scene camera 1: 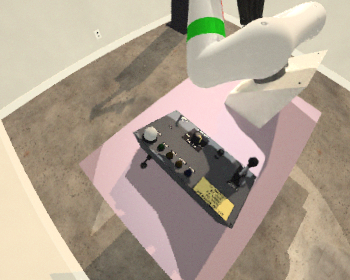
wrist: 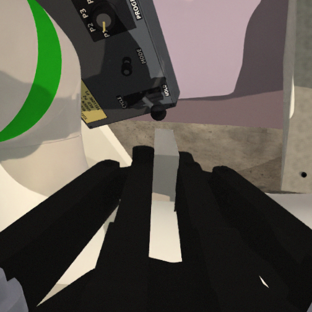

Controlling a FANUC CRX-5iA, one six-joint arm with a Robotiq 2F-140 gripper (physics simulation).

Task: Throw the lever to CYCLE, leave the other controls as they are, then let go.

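The lever (scene camera 1: 253, 162) (wrist: 158, 112), with a black ball knob, stands at the near-right end of the dark control box (scene camera 1: 207, 167) (wrist: 155, 55). In the wrist view its knob leans toward the HOLD label (wrist: 166, 90), away from the CYCLE label (wrist: 122, 102). My gripper (wrist: 162, 145) is shut and empty; in the wrist view its tips show just below the knob, with a visible gap between. Contact does not show. The gripper does not show in the scene view. The program dial (scene camera 1: 198, 138) (wrist: 103, 21) points at P1. The MODE switch (scene camera 1: 220, 153) (wrist: 126, 66) sits between dial and lever.
The box stands on a pink table top (scene camera 1: 165, 100) (wrist: 205, 45). It carries a white round knob (scene camera 1: 150, 133), several small buttons and a yellow label (scene camera 1: 214, 197) (wrist: 92, 107). A small black lever (scene camera 1: 144, 164) sticks out at its side. A pale angular panel (scene camera 1: 272, 95) stands behind.
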